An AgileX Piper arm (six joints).
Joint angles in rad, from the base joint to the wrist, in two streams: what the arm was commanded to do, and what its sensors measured. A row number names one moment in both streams.
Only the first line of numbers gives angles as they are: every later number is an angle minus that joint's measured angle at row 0.
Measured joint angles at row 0:
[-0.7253 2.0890 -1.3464 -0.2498 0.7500 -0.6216]
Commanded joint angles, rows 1 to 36:
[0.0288 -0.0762 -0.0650 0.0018 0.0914 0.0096]
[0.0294 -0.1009 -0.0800 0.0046 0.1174 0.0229]
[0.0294 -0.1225 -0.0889 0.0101 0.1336 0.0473]
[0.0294 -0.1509 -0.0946 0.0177 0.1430 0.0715]
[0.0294 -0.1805 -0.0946 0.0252 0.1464 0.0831]
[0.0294 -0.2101 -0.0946 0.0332 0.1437 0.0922]
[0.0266 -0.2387 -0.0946 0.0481 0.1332 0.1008]
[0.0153 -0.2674 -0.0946 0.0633 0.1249 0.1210]
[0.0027 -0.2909 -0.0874 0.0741 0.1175 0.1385]
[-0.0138 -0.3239 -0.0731 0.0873 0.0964 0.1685]
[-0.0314 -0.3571 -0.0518 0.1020 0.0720 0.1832]
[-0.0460 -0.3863 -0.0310 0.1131 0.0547 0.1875]
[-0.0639 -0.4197 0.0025 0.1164 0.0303 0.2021]
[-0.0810 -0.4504 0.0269 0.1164 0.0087 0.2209]
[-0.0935 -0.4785 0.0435 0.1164 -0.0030 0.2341]
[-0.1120 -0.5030 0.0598 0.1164 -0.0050 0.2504]
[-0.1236 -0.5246 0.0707 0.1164 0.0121 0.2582]
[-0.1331 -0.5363 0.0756 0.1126 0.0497 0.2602]
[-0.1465 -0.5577 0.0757 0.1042 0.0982 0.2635]
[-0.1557 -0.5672 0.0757 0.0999 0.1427 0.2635]
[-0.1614 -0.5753 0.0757 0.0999 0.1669 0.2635]
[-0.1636 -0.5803 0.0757 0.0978 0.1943 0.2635]
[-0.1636 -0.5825 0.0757 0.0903 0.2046 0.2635]
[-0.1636 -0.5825 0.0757 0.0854 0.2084 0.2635]
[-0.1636 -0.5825 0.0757 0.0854 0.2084 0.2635]
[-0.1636 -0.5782 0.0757 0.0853 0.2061 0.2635]
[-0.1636 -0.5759 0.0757 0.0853 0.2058 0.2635]
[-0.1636 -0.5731 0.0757 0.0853 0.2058 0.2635]
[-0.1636 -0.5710 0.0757 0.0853 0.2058 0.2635]
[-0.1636 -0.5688 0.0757 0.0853 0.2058 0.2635]
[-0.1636 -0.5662 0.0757 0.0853 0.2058 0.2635]
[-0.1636 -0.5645 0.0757 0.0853 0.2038 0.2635]
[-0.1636 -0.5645 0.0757 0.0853 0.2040 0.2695]
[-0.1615 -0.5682 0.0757 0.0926 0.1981 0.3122]
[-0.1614 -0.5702 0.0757 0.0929 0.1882 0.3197]
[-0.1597 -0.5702 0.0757 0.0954 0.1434 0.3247]
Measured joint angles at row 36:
[-0.1583 -0.5676 0.0730 0.0852 0.1999 0.2873]
